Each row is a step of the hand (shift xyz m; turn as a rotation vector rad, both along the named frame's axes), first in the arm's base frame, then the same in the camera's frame.
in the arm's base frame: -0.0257 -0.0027 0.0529 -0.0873 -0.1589 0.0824
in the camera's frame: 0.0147 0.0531 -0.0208 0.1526 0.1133 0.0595
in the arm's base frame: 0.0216 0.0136 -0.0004 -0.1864 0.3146 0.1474
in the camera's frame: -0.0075 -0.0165 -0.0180 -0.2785 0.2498 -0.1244
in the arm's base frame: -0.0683 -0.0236 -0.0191 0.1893 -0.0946 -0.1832
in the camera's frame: -0.0011 0.0402 0.0630 0.0668 -0.2659 0.0564
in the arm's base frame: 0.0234 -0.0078 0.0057 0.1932 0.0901 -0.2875
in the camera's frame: 0.0145 -0.0149 -0.0144 -0.1363 -0.3271 0.0503
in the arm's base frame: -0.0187 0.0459 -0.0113 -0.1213 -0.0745 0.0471
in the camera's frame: -0.0500 0.0093 -0.0002 0.0557 0.1209 0.0689
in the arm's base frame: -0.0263 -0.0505 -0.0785 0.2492 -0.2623 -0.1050
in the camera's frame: 0.0127 -0.0308 0.0911 0.2602 -0.2700 0.0365
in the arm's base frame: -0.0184 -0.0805 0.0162 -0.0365 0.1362 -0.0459
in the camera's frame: 0.0745 0.0213 0.0328 -0.1482 0.0049 -0.0032
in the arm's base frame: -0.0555 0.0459 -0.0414 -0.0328 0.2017 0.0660
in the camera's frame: -0.0690 0.0190 0.0423 -0.1682 0.0749 -0.1106
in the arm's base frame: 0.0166 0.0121 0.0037 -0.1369 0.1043 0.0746
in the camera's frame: -0.0059 -0.0101 -0.0173 -0.1009 0.1574 -0.0153
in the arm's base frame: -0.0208 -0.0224 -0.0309 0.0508 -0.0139 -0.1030
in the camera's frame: 0.0048 -0.0041 0.0430 -0.0111 -0.1047 0.0479
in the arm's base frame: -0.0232 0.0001 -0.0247 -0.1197 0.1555 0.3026
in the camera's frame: -0.0140 0.0025 0.0307 -0.0647 0.2891 -0.2056
